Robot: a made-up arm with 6 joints. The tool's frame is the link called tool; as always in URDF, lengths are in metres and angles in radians. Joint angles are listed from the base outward. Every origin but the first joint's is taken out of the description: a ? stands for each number. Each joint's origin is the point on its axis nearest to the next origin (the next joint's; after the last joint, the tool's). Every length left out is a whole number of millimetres.
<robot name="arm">
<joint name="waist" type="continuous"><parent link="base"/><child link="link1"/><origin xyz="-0.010 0.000 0.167" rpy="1.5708 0.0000 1.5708"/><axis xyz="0 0 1"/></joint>
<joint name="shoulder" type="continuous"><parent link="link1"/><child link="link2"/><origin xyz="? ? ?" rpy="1.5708 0.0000 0.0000"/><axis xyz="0 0 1"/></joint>
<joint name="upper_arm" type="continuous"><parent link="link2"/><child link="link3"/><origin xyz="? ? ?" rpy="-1.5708 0.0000 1.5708"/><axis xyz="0 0 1"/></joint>
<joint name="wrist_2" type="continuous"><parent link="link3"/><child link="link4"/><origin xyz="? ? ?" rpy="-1.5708 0.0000 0.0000"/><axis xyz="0 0 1"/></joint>
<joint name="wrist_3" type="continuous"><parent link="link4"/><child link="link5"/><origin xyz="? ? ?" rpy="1.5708 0.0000 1.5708"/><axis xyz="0 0 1"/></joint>
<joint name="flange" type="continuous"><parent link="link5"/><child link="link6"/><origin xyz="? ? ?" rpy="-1.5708 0.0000 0.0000"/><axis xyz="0 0 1"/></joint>
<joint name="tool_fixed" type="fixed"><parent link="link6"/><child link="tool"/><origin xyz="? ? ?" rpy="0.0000 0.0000 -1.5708"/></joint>
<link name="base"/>
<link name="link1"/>
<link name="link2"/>
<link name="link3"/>
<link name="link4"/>
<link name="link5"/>
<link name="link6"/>
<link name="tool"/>
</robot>
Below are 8 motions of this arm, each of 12 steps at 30 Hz.
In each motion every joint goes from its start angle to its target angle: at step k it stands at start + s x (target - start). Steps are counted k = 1, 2, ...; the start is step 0. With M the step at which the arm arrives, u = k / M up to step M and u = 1 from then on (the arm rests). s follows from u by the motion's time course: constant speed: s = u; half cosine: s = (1 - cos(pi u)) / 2; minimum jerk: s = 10 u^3 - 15 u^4 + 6 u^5.
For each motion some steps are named. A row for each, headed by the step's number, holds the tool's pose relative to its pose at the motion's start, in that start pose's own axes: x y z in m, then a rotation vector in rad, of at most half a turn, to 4 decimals.
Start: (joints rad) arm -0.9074 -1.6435 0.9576 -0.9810 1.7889 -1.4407
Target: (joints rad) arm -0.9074 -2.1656 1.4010 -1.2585 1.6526 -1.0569
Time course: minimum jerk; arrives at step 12
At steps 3, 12:
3: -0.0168 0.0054 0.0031 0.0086 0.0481 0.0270
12: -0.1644 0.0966 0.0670 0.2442 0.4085 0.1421

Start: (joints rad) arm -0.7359 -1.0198 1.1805 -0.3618 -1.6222 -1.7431
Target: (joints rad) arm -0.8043 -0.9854 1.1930 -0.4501 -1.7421 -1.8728
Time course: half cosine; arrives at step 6
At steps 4, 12:
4: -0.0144 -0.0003 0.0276 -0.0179 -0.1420 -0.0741
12: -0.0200 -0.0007 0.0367 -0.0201 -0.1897 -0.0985

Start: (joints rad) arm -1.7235 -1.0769 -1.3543 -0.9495 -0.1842 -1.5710
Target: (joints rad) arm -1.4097 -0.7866 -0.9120 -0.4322 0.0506 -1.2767
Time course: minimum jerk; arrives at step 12
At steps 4, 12:
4: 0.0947 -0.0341 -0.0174 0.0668 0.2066 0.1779
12: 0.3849 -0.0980 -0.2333 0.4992 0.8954 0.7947

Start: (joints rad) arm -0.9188 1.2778 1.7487 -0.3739 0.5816 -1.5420
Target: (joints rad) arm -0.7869 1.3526 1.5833 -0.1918 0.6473 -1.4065
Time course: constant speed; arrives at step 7
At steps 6, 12:
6: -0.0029 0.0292 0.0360 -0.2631 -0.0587 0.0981
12: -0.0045 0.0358 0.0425 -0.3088 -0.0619 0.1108

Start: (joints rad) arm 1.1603 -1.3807 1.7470 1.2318 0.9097 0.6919
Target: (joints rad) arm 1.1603 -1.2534 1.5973 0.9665 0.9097 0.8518
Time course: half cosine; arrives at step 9
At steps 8, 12:
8: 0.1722 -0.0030 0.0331 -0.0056 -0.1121 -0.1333
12: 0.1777 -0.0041 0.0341 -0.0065 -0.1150 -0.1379

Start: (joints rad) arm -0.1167 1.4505 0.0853 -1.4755 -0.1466 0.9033
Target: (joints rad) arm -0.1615 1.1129 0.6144 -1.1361 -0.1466 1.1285
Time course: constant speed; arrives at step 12
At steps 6, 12:
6: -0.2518 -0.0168 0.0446 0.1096 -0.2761 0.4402
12: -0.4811 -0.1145 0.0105 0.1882 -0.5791 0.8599

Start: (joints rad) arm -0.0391 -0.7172 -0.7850 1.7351 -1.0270 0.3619
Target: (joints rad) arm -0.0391 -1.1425 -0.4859 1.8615 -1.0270 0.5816
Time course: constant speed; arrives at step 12
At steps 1, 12:
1: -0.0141 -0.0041 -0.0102 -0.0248 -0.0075 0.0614
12: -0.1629 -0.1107 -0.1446 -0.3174 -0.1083 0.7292

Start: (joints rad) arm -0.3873 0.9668 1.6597 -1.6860 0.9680 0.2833
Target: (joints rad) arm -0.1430 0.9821 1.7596 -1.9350 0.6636 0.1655
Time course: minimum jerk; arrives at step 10
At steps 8, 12:
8: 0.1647 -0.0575 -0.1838 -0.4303 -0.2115 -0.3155
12: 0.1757 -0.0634 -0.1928 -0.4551 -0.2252 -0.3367

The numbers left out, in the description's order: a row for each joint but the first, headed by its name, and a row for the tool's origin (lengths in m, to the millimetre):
shoulder: 0.211 0.204 0.000
upper_arm: -0.110 0.101 0.000
wrist_2: -0.054 0.171 0.000
wrist_3: -0.382 0.292 0.000
flange: 0.064 0.023 0.000
tool: 0.055 -0.081 0.000

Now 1 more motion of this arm.
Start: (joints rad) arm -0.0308 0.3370 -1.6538 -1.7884 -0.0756 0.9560
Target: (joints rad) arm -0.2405 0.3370 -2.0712 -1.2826 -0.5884 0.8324
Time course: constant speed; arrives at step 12
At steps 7, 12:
7: -0.0940 0.0560 -0.1314 -0.3292 0.3802 0.1093
12: -0.1772 0.0669 -0.1862 -0.5612 0.6411 0.2081

